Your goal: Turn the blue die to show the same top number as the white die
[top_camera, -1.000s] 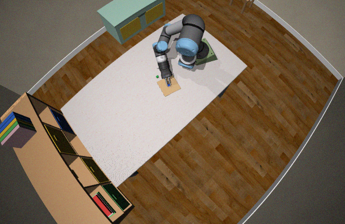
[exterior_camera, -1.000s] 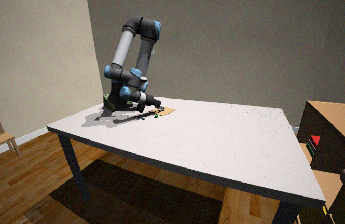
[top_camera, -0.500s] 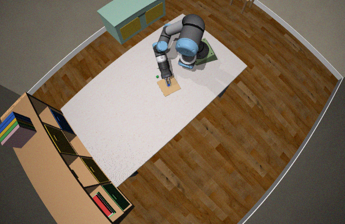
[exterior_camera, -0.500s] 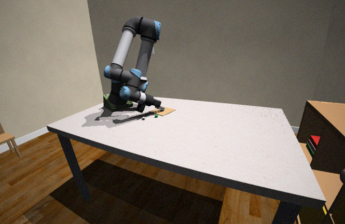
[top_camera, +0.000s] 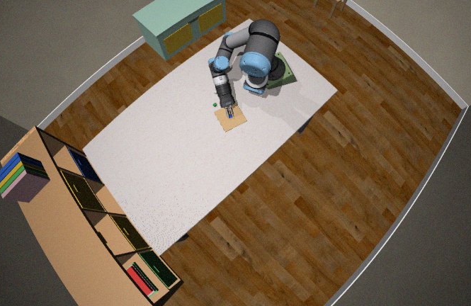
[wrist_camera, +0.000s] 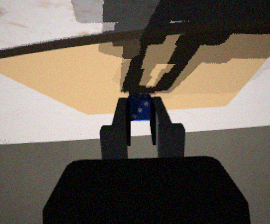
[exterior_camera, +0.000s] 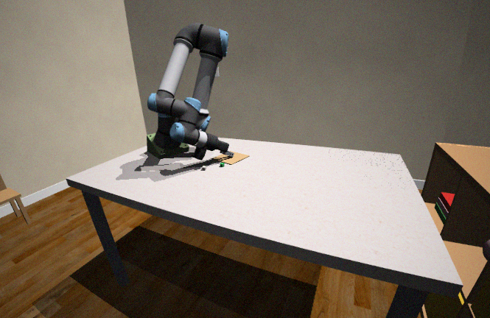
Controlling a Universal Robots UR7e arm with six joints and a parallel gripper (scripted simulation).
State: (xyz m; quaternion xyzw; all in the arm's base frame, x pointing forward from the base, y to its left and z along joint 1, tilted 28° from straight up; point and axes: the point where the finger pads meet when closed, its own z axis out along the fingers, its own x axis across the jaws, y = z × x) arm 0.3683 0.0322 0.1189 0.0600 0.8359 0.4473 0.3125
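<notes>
Now: the blue die 1 cm ahead of my hand, 1 cm to the left of it and 1 cm below it. Round my hand: green die (1 cm ahead, 11 cm to the right, 2 cm below); then white die (5 cm behind, 17 cm to the right, 2 cm below); then tan mat (1 cm to the left, 2 cm below).
</notes>
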